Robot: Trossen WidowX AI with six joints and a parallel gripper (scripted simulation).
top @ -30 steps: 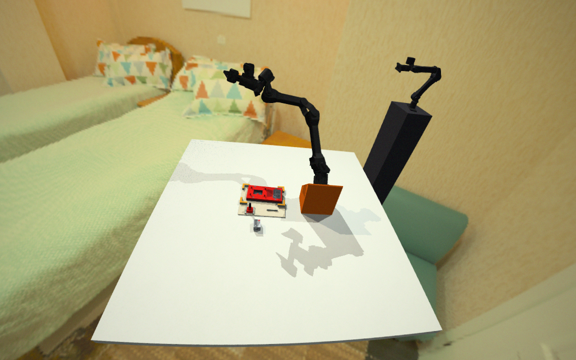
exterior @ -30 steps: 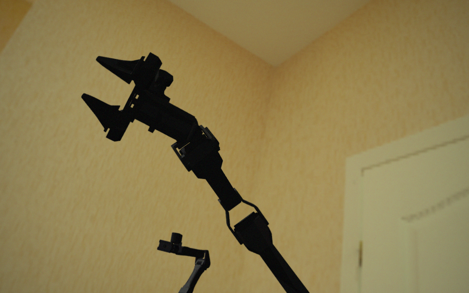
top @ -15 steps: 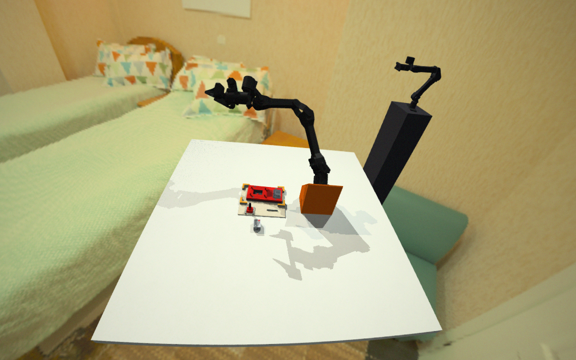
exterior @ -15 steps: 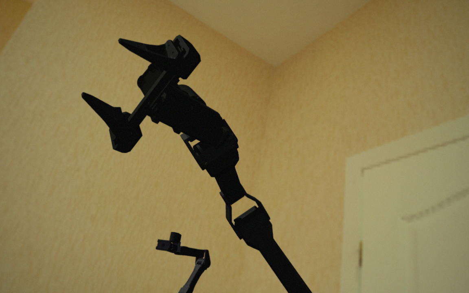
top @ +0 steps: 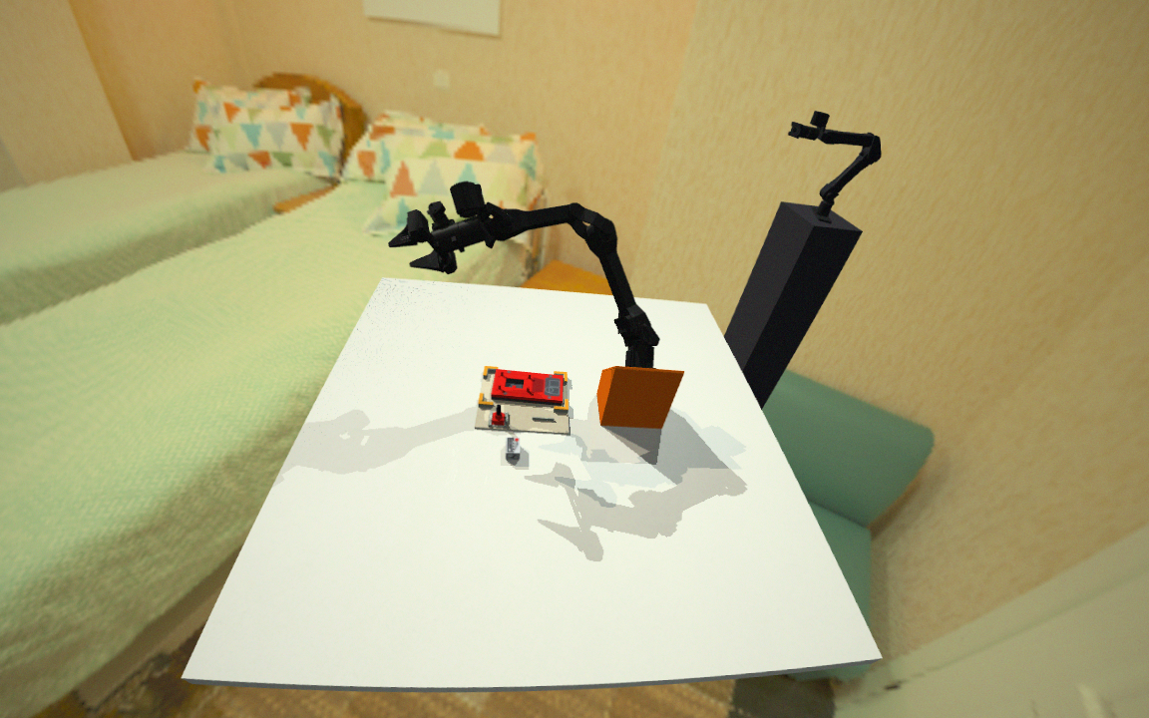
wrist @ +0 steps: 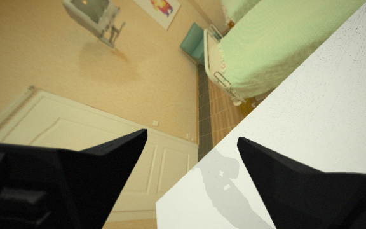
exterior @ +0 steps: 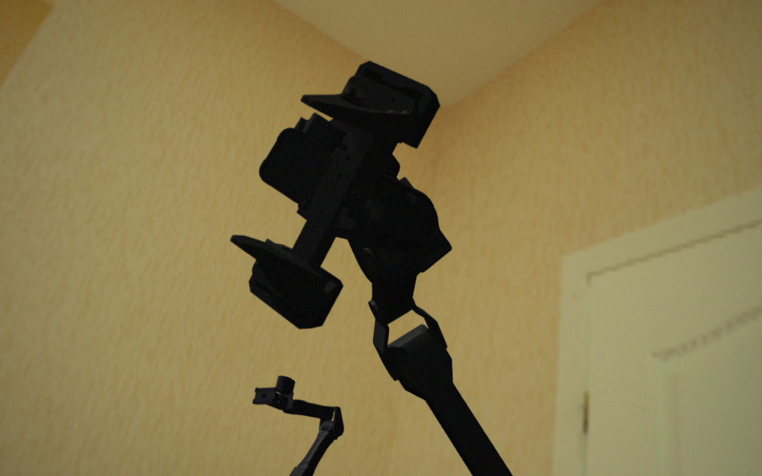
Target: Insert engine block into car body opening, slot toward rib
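Right now my gripper tip is 39 cm above the engine block, 26 cm to the right of it and 26 cm past it. From my gripper tip the other things lie so: beige base plate 39 cm below, 30 cm behind, 6 cm to the left.
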